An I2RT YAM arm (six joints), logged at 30 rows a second.
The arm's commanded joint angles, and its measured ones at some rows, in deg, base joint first. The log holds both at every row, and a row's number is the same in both.
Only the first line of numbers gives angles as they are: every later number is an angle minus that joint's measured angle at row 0.
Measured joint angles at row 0:
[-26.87 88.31 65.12 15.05 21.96 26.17]
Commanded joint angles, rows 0 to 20:
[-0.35 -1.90 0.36 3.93 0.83 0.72]
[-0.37 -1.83 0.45 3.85 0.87 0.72]
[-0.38 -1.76 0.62 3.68 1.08 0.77]
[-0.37 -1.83 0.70 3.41 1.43 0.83]
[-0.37 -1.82 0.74 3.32 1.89 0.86]
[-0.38 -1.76 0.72 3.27 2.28 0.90]
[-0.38 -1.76 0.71 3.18 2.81 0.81]
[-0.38 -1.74 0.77 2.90 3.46 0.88]
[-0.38 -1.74 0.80 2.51 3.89 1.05]
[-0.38 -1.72 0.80 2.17 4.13 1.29]
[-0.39 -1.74 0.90 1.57 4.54 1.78]
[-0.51 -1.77 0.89 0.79 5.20 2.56]
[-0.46 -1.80 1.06 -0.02 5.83 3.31]
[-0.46 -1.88 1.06 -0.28 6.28 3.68]
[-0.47 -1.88 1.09 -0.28 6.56 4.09]
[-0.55 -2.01 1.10 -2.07 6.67 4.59]
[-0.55 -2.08 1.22 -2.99 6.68 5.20]
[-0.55 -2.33 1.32 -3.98 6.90 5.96]
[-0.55 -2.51 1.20 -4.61 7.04 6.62]
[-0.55 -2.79 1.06 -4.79 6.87 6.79]
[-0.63 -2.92 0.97 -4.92 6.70 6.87]
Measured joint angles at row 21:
[-0.07 -0.48 0.02 -4.00 4.93 4.77]
